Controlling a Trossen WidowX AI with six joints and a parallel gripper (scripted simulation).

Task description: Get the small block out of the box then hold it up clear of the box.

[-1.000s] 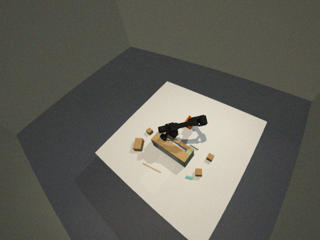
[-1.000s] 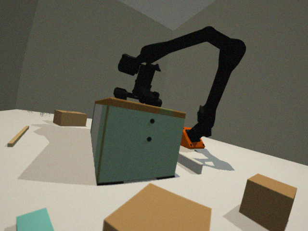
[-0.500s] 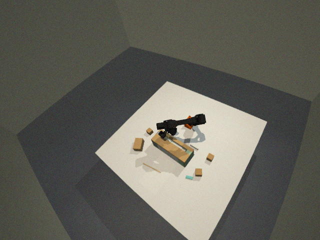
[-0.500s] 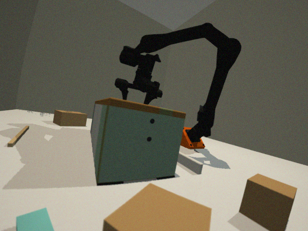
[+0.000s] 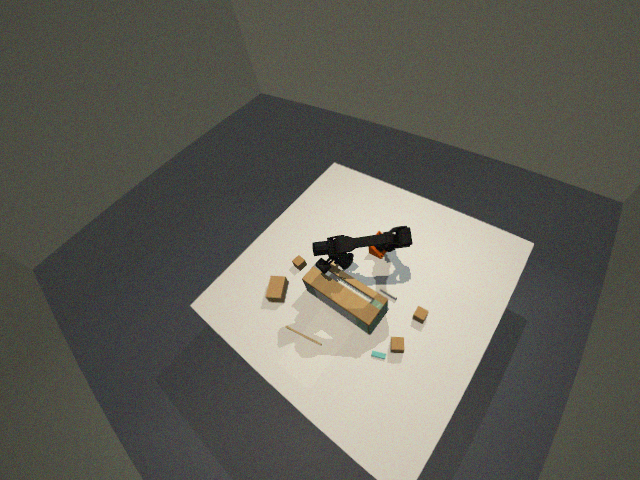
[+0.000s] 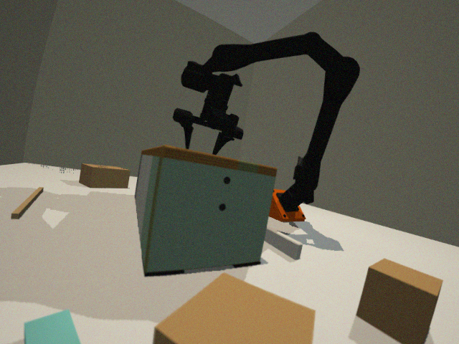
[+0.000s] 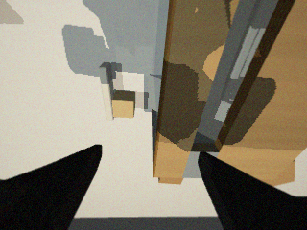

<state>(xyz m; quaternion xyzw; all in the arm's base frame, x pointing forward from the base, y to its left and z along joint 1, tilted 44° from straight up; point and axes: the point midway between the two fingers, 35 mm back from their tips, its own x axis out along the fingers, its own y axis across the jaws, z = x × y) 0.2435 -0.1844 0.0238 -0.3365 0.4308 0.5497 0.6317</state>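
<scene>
The tan block is 4 cm behind my gripper tip, 3 cm to the right of it and 13 cm below it. Round my gripper tip: thin wooden stick (34 cm ahead, 4 cm to the left, 14 cm below); then teal tile (24 cm ahead, 38 cm to the left, 14 cm below); then long box (5 cm ahead, 12 cm to the left, 8 cm below).
</scene>
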